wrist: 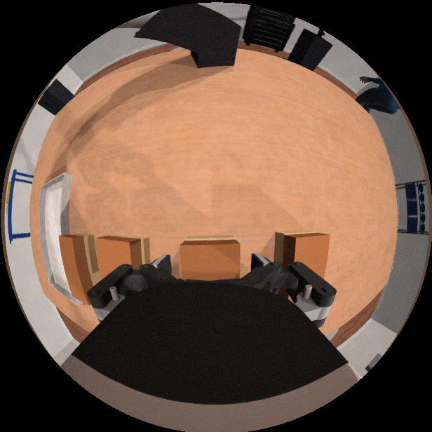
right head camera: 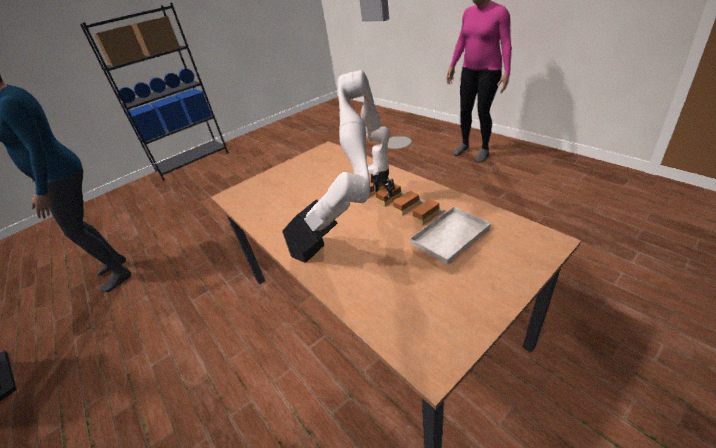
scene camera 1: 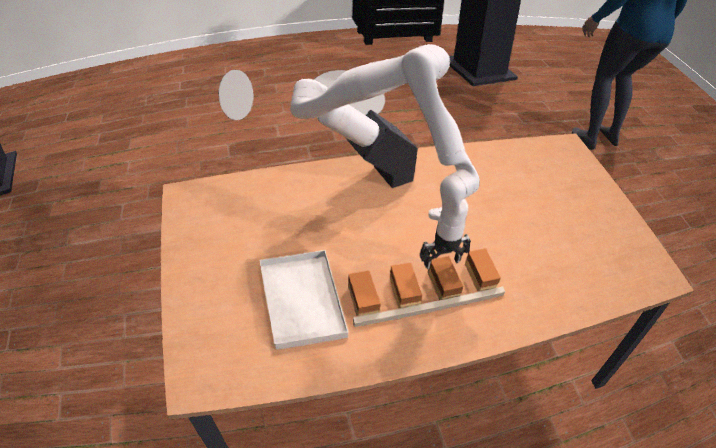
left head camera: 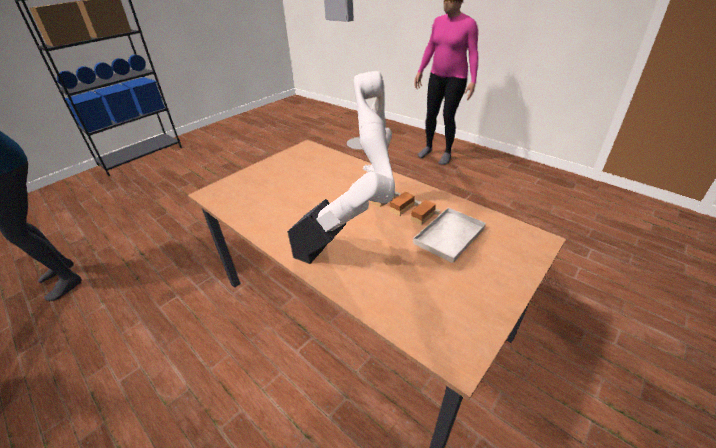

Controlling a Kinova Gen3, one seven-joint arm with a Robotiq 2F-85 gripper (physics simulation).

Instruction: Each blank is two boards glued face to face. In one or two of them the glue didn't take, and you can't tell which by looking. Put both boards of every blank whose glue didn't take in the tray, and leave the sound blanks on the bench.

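Note:
Several blanks stand in a row, each a red-brown board on a pale one. The blank nearest the tray, the second blank and the far-end blank stand apart. My gripper is open, its fingers spread to either side of the third blank, with gaps beside it in the wrist view. The boards of each blank look aligned. The tray is empty.
A pale rail runs along the ends of the blanks on the bench. The arm's black base stands at the opposite long edge. People stand away from the bench.

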